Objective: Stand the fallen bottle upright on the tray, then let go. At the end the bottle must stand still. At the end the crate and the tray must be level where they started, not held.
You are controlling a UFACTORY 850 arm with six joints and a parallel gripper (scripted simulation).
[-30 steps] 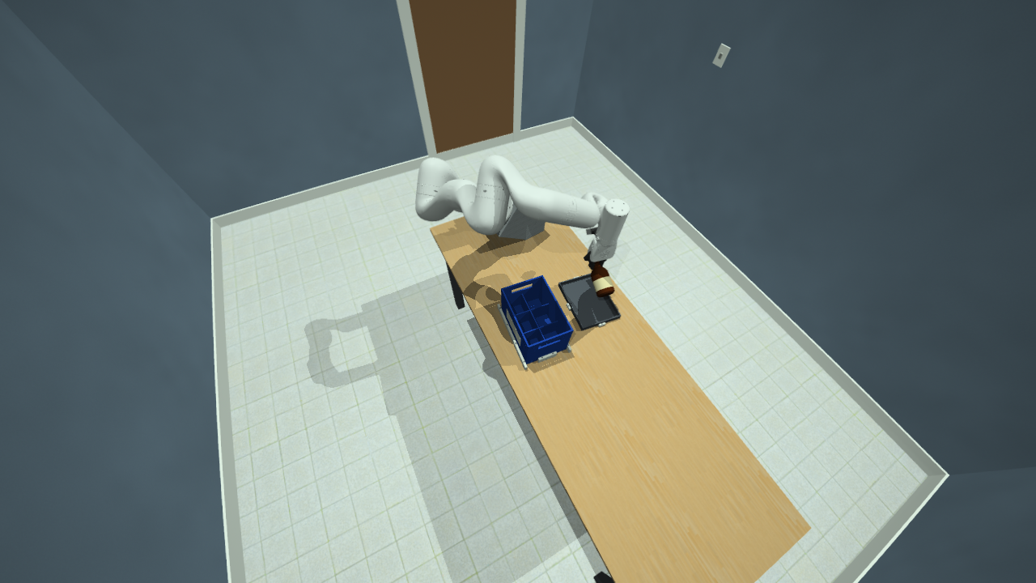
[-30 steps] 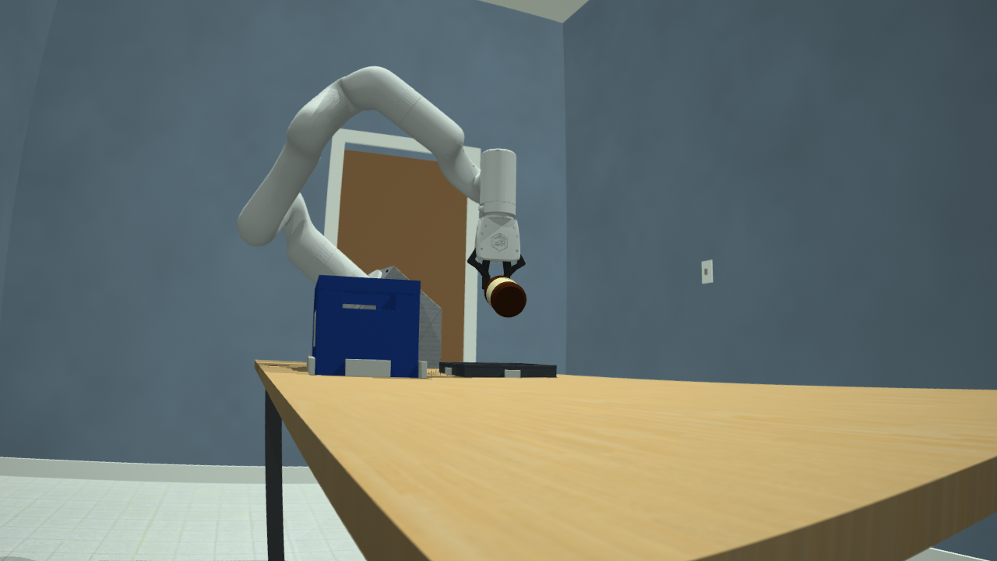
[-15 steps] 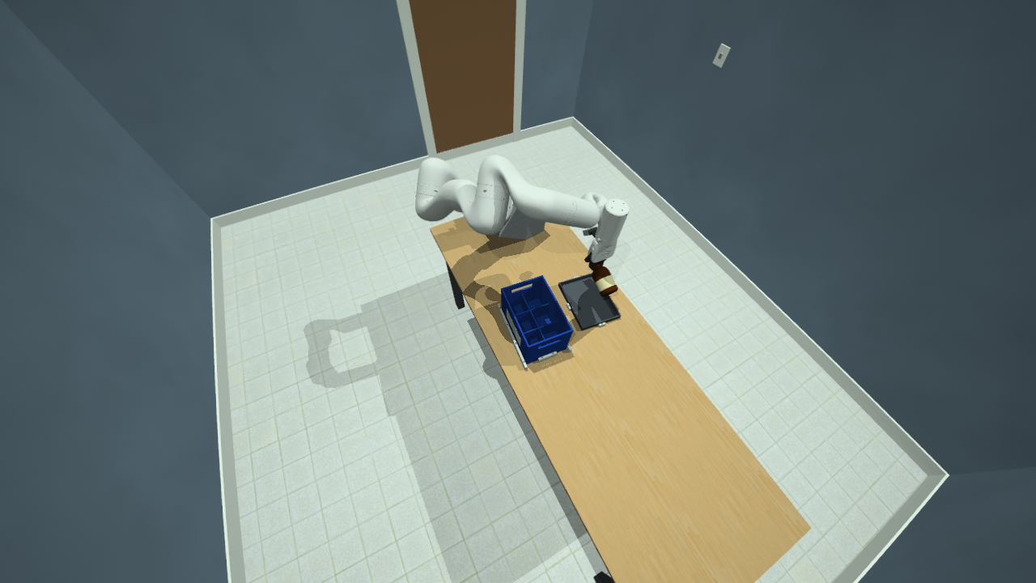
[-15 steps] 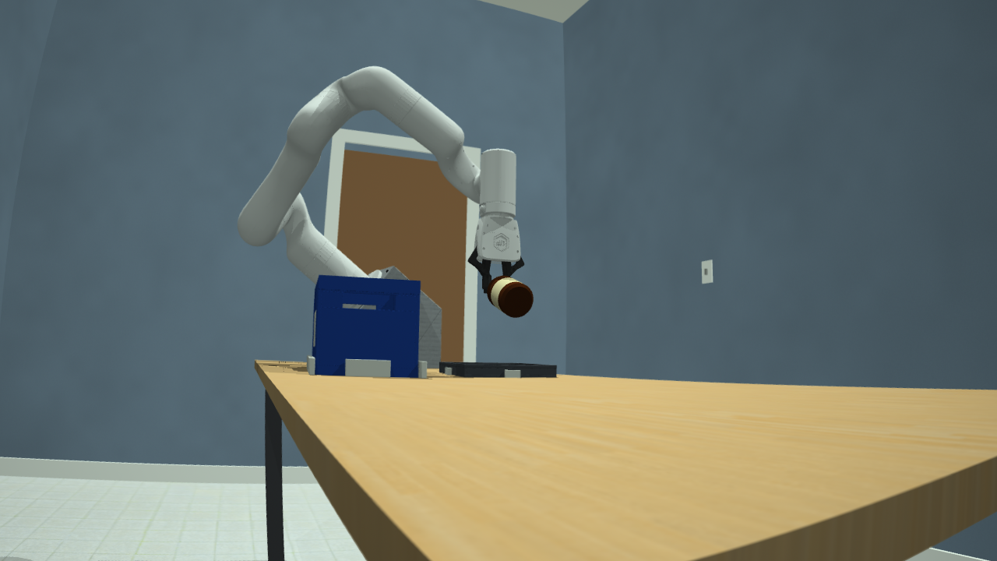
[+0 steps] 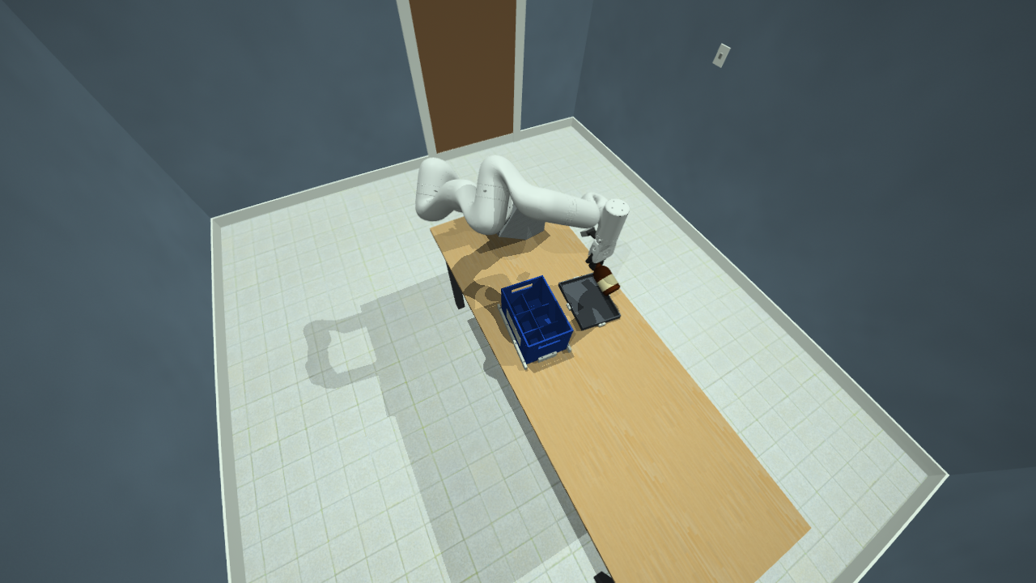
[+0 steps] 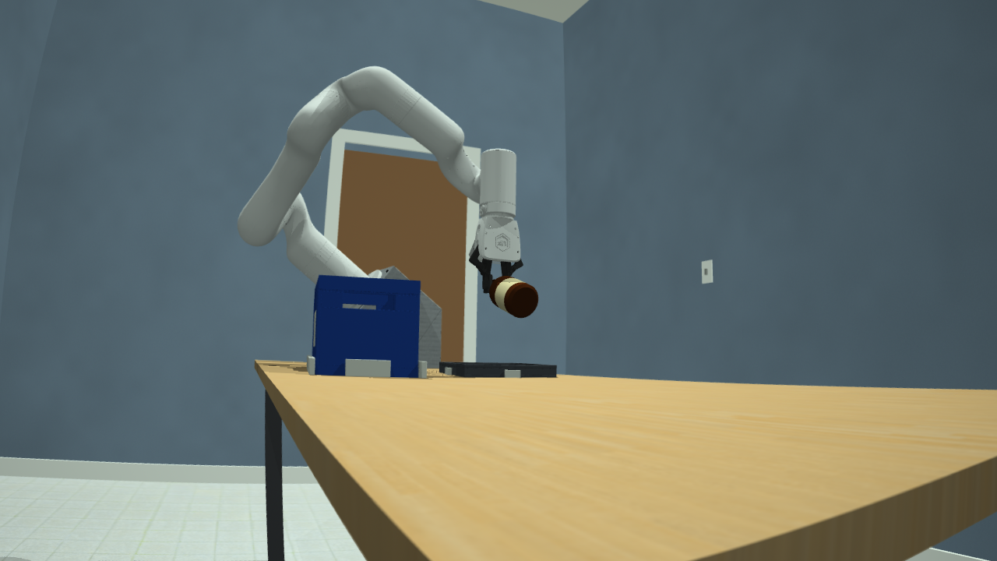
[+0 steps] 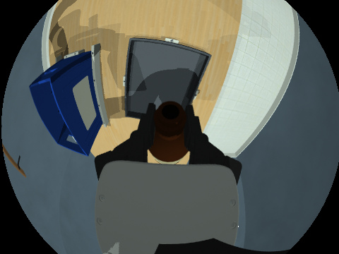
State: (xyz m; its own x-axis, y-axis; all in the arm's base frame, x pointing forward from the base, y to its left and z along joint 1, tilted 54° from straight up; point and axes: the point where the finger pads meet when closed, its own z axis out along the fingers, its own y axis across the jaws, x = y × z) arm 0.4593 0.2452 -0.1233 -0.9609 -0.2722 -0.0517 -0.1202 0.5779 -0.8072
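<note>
My gripper is now 5 cm short of the bottle, 1 cm to the right of it and 2 cm above it. The rest, counted from my hand: dark tray 6 cm ahead, 2 cm to the right, 19 cm below; then blue crate 8 cm ahead, 32 cm to the right, 12 cm below.
</note>
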